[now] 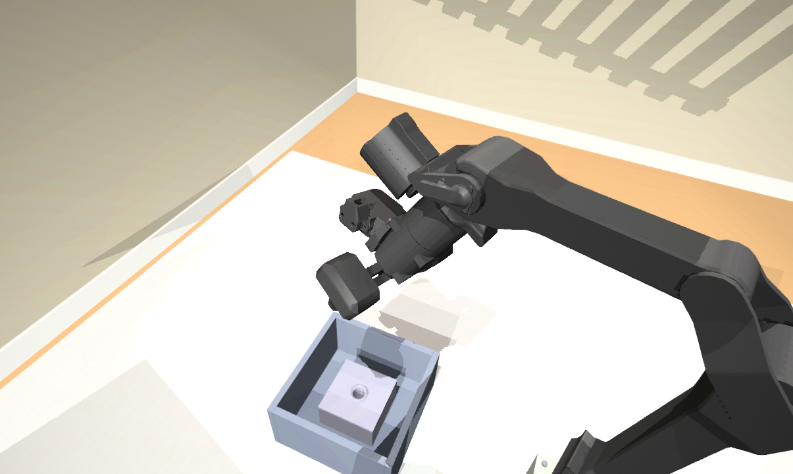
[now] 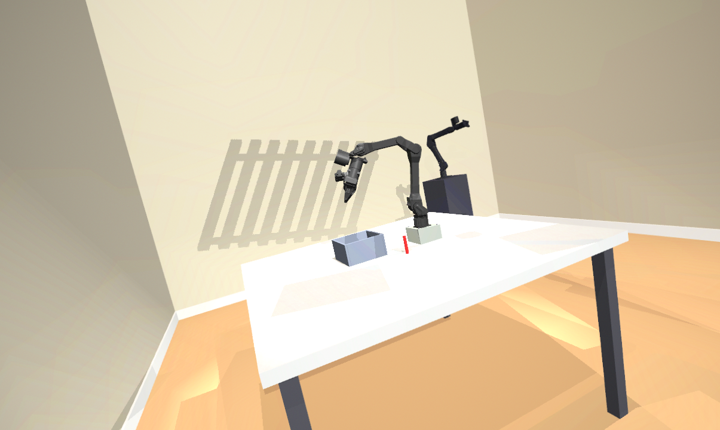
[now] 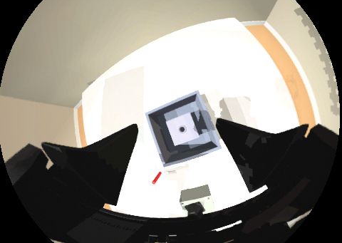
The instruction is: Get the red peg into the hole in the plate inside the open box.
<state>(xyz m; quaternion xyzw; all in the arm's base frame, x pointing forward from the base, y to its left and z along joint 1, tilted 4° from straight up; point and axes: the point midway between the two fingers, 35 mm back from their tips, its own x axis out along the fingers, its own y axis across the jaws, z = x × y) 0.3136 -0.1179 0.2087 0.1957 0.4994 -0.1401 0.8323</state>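
Right now my gripper tip is 140 mm past the red peg, 210 mm to the right of it and 230 mm above it. Also, from my gripper tip: grey-blue box 10 mm behind, 20 mm to the left, 240 mm below; pale plate 10 mm behind, 20 mm to the left, 220 mm below.
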